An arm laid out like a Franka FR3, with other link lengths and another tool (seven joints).
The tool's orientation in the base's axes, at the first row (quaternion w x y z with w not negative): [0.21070 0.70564 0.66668 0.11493]
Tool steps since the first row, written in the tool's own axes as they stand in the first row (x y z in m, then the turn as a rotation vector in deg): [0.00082 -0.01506 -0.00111 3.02 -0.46 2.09]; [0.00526 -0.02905 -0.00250 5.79 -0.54 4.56]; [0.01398 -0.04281 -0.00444 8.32 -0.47 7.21]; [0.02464 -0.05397 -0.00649 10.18 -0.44 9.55]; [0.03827 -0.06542 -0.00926 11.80 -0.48 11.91]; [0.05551 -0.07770 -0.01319 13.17 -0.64 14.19]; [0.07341 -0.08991 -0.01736 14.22 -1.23 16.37]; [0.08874 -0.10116 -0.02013 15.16 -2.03 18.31]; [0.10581 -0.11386 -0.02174 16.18 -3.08 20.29]
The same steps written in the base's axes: [-0.01386 0.00131 -0.00590 0.77 2.70 -2.42]; [-0.02659 0.00621 -0.01150 2.03 5.08 -4.97]; [-0.03899 0.01542 -0.01702 3.48 7.20 -7.58]; [-0.04896 0.02651 -0.02150 4.70 8.70 -9.86]; [-0.05925 0.04065 -0.02583 5.85 9.97 -12.16]; [-0.07049 0.05855 -0.02993 6.83 11.00 -14.41]; [-0.08172 0.07713 -0.03387 7.36 11.74 -16.73]; [-0.09169 0.09295 -0.03831 7.59 12.40 -18.92]; [-0.10229 0.11035 -0.04463 7.61 13.15 -21.26]
